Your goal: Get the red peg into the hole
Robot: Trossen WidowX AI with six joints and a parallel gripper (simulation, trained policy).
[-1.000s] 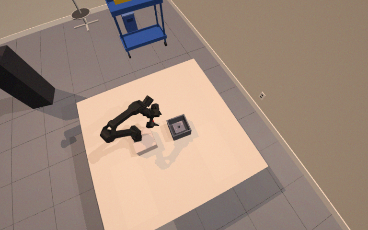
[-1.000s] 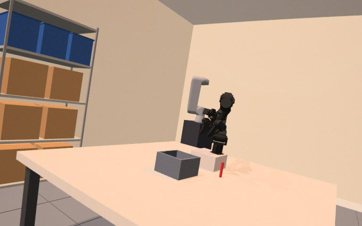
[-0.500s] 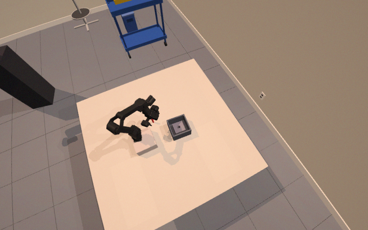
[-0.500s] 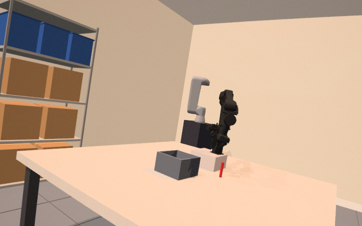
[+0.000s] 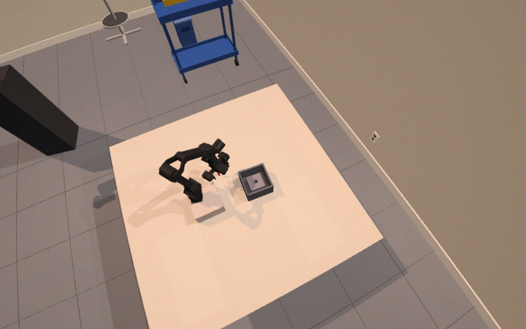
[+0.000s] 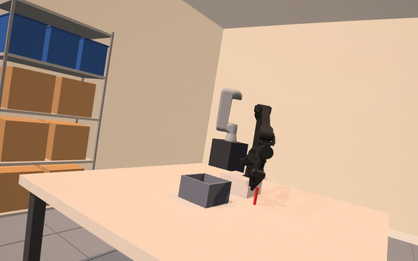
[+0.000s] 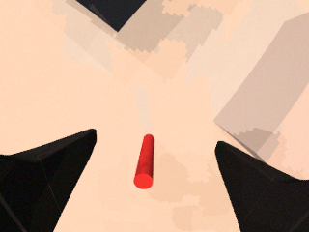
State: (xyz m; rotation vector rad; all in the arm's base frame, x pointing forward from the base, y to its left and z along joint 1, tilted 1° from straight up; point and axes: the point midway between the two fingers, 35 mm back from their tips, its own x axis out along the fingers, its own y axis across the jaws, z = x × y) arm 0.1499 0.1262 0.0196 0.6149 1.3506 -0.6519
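My gripper tip is 10 mm past the red peg, 30 mm to the right of it and 30 mm above it. Round my gripper tip: grey box (190 mm ahead, 100 mm to the right, 40 mm below).
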